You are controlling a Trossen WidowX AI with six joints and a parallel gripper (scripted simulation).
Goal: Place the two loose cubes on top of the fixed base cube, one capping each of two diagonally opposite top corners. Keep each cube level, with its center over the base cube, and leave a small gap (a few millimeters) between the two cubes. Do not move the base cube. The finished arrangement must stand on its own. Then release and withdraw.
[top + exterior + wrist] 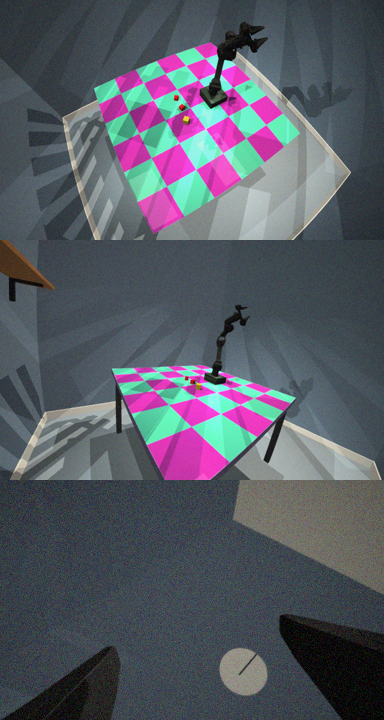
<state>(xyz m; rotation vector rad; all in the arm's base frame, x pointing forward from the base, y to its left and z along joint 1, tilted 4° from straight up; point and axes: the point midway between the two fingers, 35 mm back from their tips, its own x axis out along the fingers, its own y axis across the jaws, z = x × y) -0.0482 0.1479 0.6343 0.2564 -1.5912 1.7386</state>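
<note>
Right now my gripper tip is 37 cm short of the red cube, 19 cm to the left of it and 69 cm above it. From my gripper tip the other things lie so: yellow cube (38 cm ahead, 7 cm to the right, 69 cm below).
</note>
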